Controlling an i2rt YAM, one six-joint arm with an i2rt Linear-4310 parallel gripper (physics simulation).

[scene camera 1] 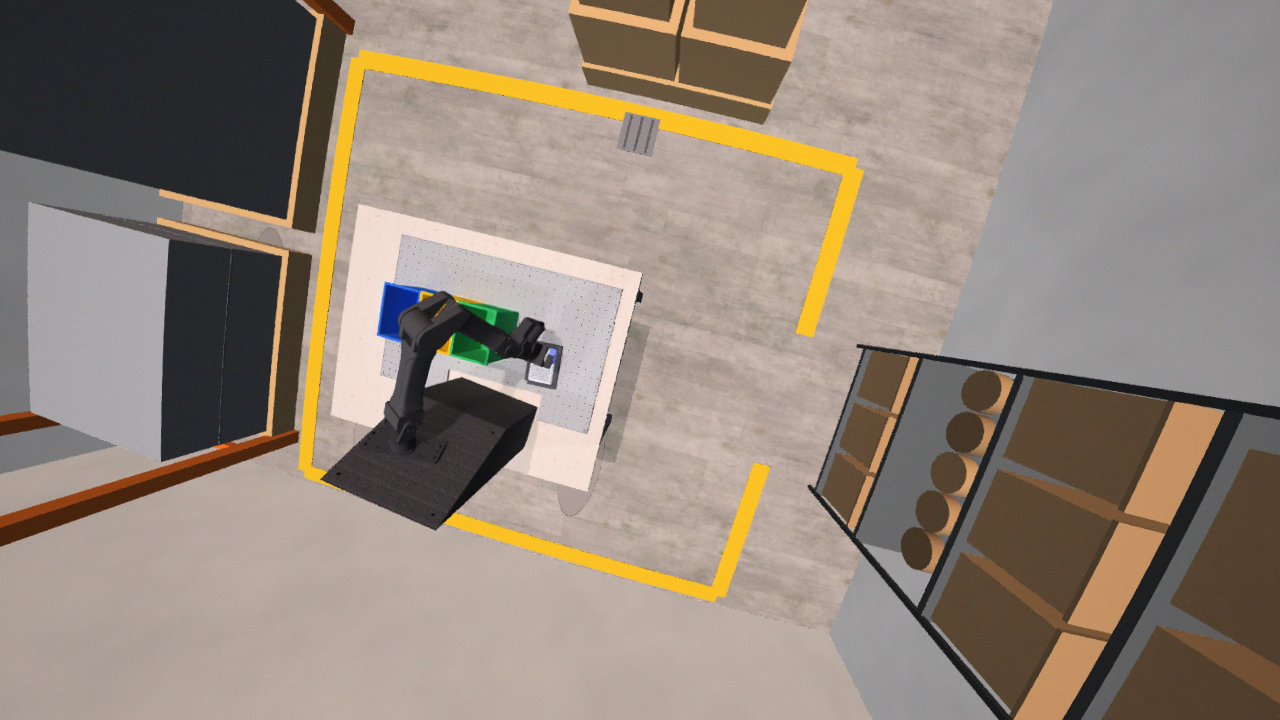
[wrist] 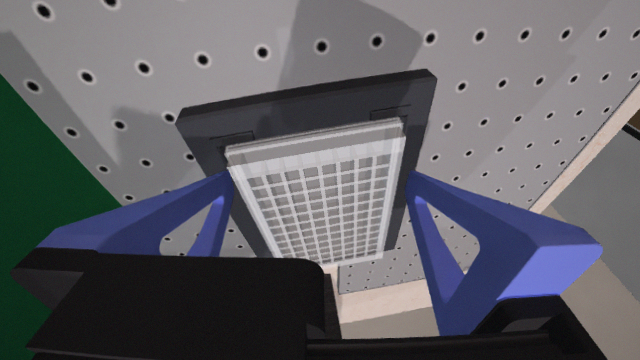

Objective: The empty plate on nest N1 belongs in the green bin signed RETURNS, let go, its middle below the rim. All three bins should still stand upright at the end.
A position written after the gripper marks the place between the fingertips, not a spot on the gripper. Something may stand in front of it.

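Note:
The gripper (wrist: 319, 180) appears in the same view as a gridded plate (wrist: 326, 195) and a green bin (wrist: 53, 188). The green bin (scene camera 1: 462, 347) is visible from the scene camera too, and so is a blue bin (scene camera 1: 396, 298), though in the wrist view the blue bin is out of frame.

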